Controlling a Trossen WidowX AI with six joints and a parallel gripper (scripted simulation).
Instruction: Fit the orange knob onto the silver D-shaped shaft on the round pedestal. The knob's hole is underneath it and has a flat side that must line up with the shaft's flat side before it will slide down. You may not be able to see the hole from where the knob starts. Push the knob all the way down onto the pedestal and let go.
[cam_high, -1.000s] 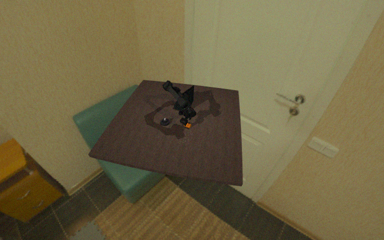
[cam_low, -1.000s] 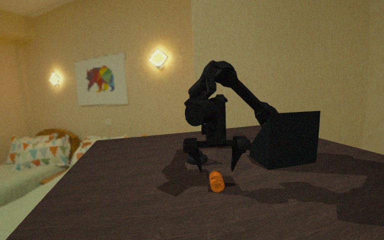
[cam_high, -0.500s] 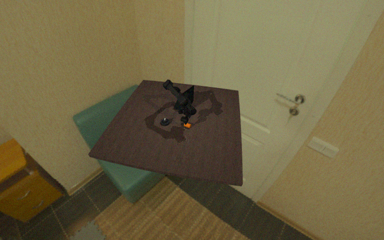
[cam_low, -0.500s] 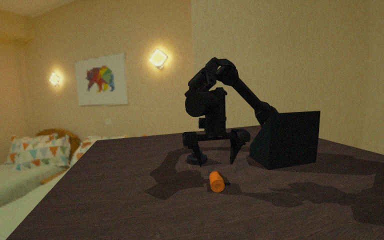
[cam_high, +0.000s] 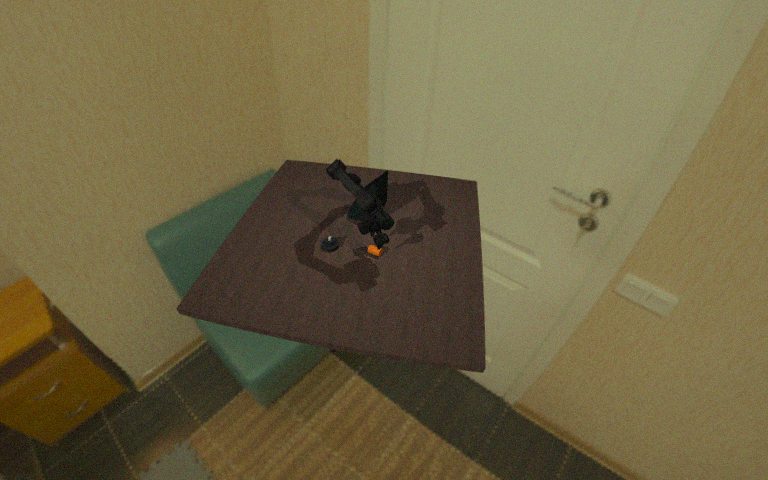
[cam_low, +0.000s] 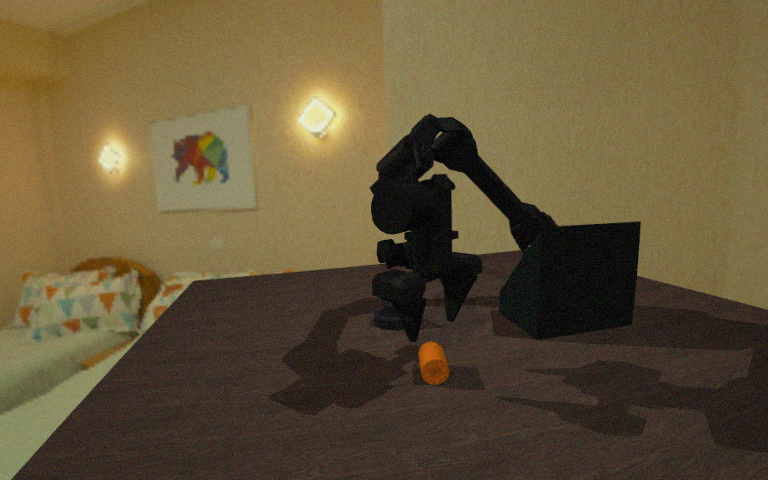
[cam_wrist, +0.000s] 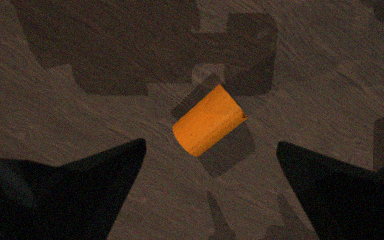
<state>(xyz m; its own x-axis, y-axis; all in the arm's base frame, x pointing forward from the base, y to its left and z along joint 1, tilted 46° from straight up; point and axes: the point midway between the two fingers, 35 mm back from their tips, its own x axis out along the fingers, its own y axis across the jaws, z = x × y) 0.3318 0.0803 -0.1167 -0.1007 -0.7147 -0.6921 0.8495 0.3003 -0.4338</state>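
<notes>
My gripper tip is now 5 cm above the orange knob and 1 cm to the right of it. From my gripper tip the other things lie so: round pedestal 22 cm to the right, 4 cm below.
</notes>
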